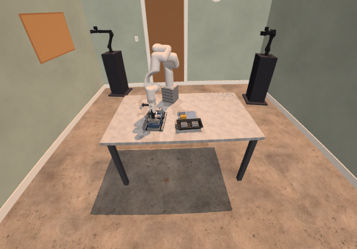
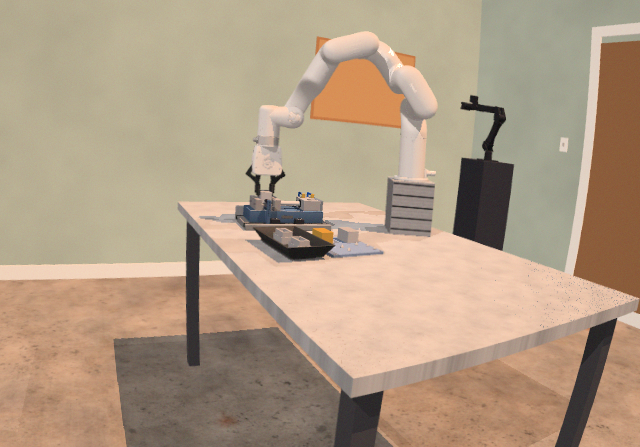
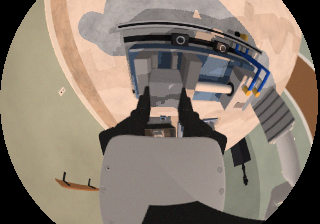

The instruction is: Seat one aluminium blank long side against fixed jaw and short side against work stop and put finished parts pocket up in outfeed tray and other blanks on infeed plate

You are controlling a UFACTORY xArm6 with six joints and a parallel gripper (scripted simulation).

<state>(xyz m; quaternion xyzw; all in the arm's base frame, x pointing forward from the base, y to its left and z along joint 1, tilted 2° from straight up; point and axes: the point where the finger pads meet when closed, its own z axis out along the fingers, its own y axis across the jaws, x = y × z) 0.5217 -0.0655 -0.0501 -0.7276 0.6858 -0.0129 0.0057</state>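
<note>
Right now my hand is 70 mm past the blue vise and 80 mm above it. Also, from my hand: brass blank: 130 mm behind, 270 mm to the left, 100 mm below.
</note>
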